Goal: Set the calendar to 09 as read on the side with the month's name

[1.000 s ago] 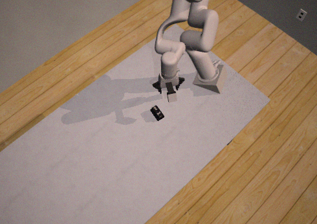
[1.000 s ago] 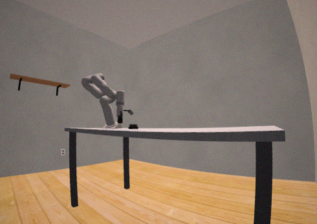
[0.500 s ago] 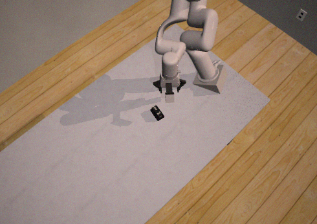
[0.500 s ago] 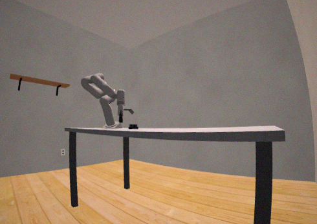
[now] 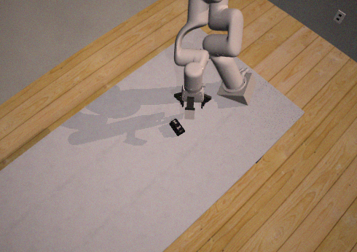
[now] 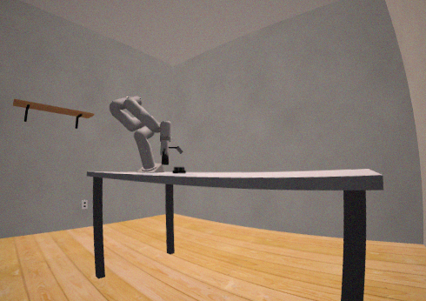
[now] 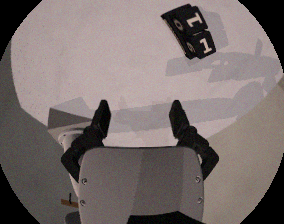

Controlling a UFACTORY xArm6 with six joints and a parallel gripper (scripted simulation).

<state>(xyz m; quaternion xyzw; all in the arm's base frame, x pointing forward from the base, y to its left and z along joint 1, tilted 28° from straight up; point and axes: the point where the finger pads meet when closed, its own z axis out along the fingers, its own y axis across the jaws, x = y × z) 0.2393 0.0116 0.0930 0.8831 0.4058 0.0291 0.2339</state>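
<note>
The black cube lies 12 cm ahead of my hand, 5 cm to the left of it and 4 cm below it. The rest, counted from my hand: black date cube 12 cm ahead, 1 cm to the left, 4 cm below.
</note>
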